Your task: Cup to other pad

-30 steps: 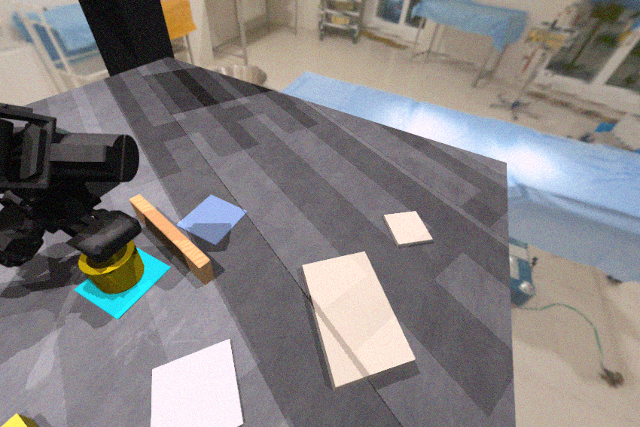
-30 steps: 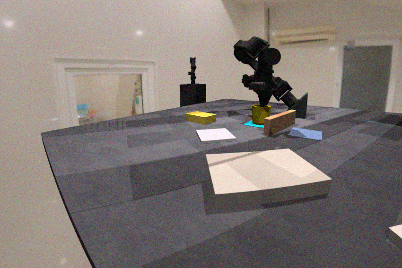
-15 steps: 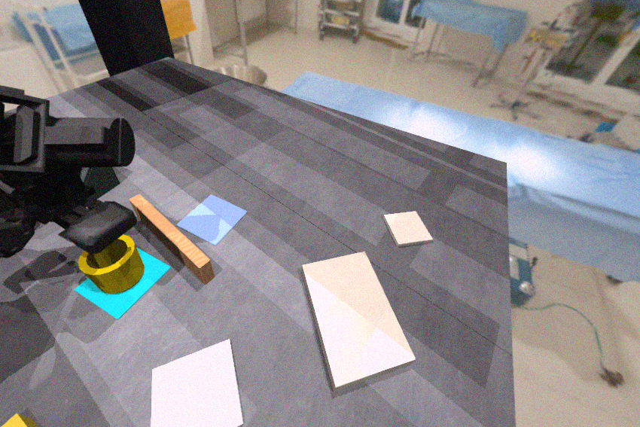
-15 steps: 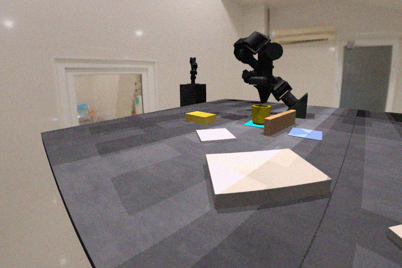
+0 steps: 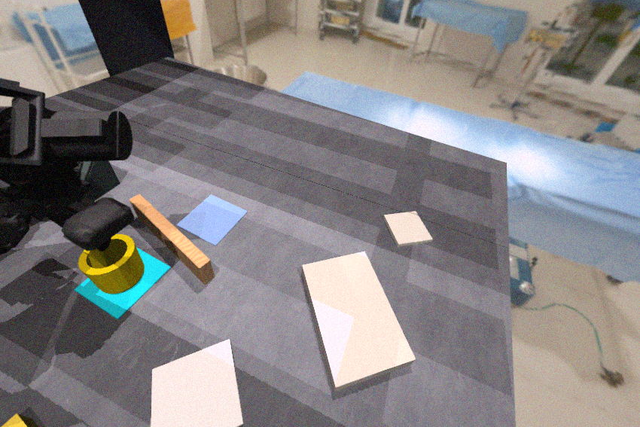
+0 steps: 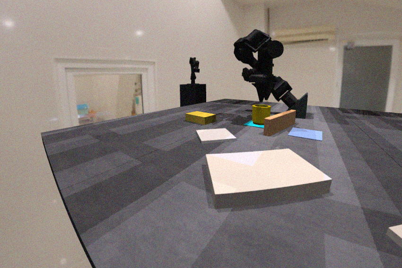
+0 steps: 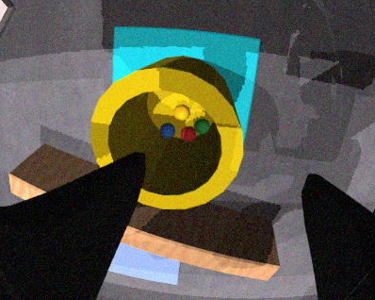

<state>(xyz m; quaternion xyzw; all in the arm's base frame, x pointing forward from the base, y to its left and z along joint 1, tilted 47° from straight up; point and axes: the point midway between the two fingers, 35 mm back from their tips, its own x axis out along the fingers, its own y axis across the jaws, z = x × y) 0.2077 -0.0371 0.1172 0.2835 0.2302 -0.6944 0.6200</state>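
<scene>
The yellow cup is 2 cm ahead of my gripper tip and 5 cm below it. The rest, counted from my gripper tip: wooden block 6 cm ahead, 8 cm to the left, 7 cm below; then yellow block 10 cm ahead, 24 cm to the right, 7 cm below; then light blue pad 9 cm ahead, 16 cm to the left, 10 cm below.
</scene>
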